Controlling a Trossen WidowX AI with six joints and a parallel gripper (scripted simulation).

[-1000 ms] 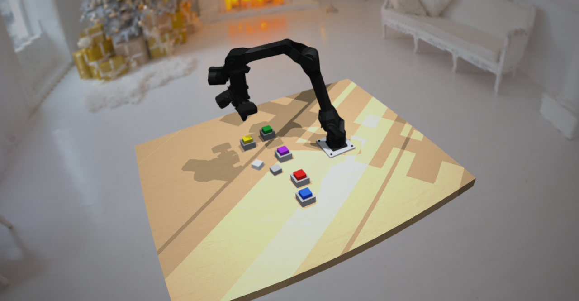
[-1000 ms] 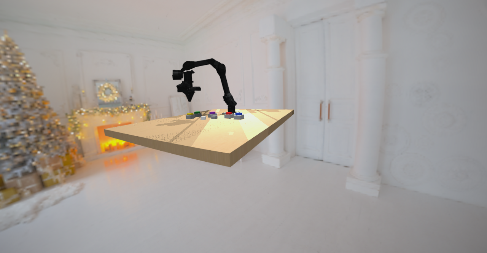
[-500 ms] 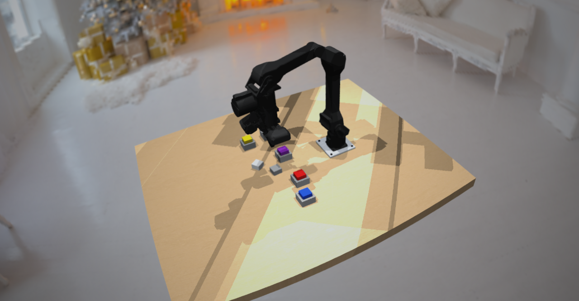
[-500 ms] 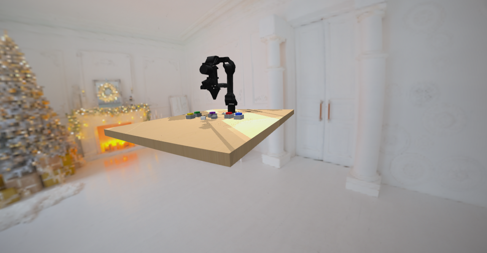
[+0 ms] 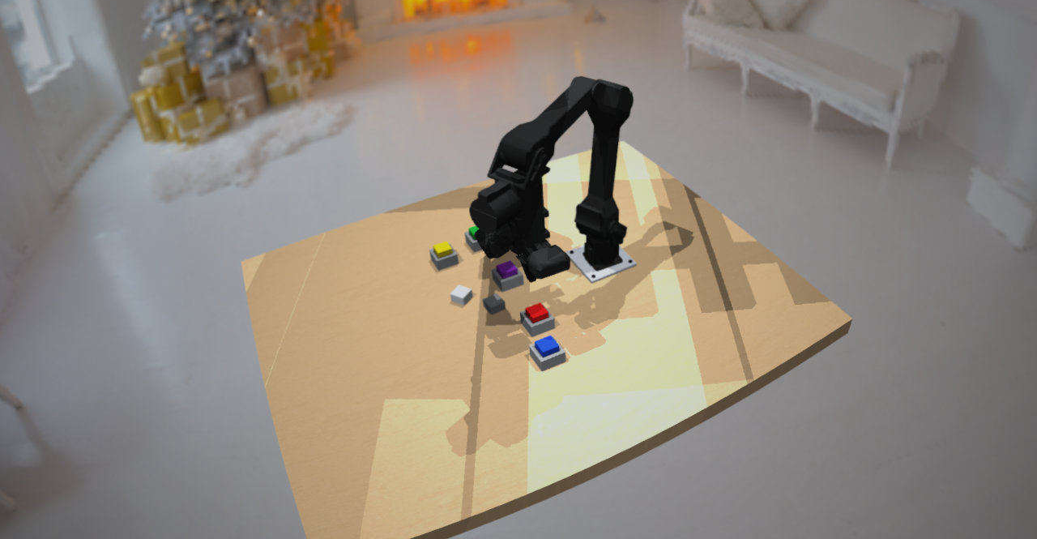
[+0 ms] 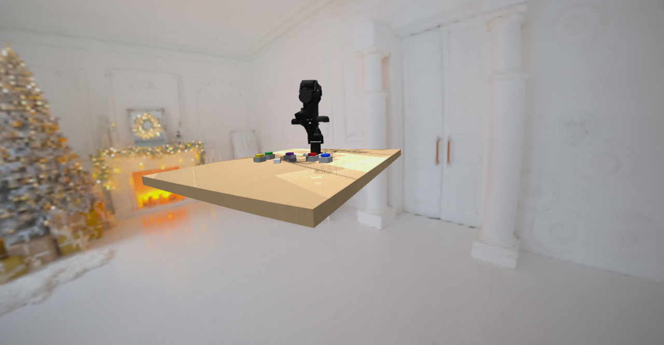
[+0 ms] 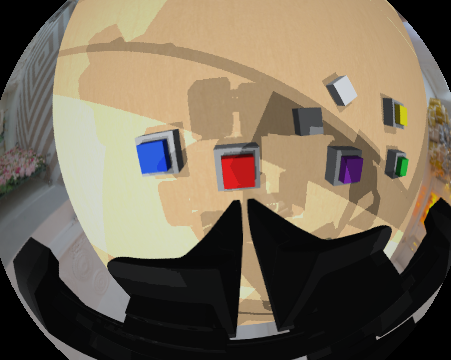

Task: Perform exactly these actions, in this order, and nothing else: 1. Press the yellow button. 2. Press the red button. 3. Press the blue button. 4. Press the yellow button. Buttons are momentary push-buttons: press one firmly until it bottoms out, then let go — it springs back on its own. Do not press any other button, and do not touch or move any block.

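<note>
Right now my gripper tip is 10 mm past the red button and 80 mm above it. Round my gripper tip: grey block 50 mm ahead, 90 mm to the right, 100 mm below; purple button 10 mm behind, 150 mm to the right, 80 mm below; blue button 10 mm ahead, 90 mm to the left, 80 mm below.
</note>
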